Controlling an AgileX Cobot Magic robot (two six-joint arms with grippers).
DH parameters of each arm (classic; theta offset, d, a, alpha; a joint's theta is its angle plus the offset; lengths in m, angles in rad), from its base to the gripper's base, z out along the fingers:
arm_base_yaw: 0 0.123 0 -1.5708
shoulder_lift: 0.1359 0 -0.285 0
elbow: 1.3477 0 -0.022 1.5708
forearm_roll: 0 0.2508 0 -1.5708
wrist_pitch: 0 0 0.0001 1.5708
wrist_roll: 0 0.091 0 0
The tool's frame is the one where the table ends.
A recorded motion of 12 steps. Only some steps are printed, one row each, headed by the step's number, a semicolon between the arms.
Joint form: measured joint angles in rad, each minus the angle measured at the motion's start. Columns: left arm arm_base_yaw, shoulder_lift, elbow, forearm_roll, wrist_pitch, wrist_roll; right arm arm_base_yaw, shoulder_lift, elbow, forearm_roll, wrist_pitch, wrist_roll.
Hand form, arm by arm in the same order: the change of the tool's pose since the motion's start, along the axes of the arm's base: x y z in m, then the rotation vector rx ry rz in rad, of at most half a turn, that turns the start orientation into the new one. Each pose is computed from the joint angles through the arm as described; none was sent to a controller.
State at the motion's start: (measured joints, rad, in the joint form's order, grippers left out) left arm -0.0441 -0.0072 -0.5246 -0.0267 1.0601 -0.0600; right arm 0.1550 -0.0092 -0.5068 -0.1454 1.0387 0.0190
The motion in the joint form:
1: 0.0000 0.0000 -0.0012 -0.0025 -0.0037 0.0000; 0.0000 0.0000 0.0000 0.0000 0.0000 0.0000
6: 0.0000 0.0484 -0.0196 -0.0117 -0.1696 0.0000; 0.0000 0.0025 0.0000 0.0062 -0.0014 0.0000
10: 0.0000 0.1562 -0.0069 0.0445 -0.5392 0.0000; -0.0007 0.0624 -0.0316 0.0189 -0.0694 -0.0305
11: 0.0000 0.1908 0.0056 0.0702 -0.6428 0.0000; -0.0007 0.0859 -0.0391 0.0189 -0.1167 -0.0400
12: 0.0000 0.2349 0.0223 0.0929 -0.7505 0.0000; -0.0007 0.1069 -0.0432 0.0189 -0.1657 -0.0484
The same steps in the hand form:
1: 0.0000 -0.0002 0.0006 -0.0023 -0.0048 -0.0014; 0.0000 0.0000 0.0000 0.0000 0.0000 0.0000
6: 0.0113 -0.0011 0.0200 -0.0189 -0.1400 -0.0021; 0.0004 0.0006 0.0001 0.0048 0.0019 0.0037
10: 0.0400 0.0012 0.0474 0.0185 -0.3912 0.0244; 0.0088 0.0033 0.0145 -0.0117 -0.0367 0.0297
11: 0.0491 0.0016 0.0518 0.0412 -0.4488 0.0288; 0.0136 0.0044 0.0205 -0.0193 -0.0681 0.0382
12: 0.0603 0.0013 0.0543 0.0621 -0.4968 0.0282; 0.0183 0.0054 0.0257 -0.0258 -0.1003 0.0462

